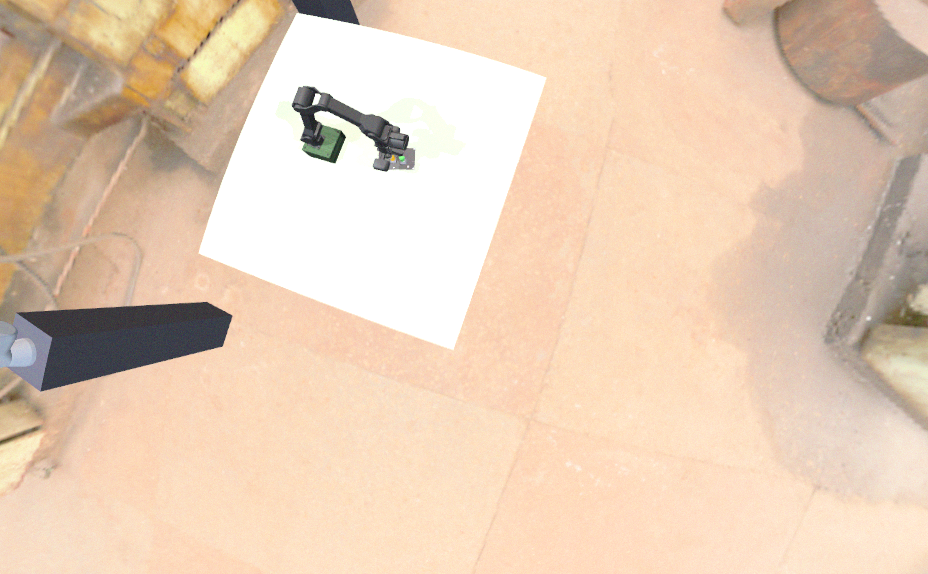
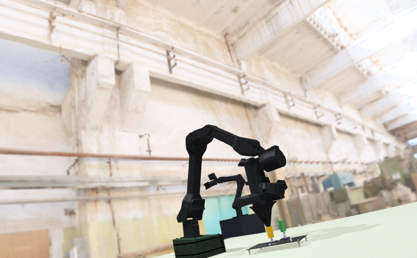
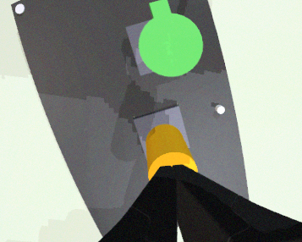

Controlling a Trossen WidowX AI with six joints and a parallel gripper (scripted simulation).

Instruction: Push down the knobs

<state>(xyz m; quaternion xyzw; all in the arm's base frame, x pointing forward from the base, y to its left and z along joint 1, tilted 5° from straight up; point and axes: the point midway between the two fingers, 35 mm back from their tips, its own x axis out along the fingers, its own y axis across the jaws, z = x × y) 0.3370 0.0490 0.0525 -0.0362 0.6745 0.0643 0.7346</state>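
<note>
Right now the green knob is 50 mm ahead of my gripper tip and 10 mm to the left of it. From my gripper tip the other things lie so: orange knob 20 mm below.
</note>
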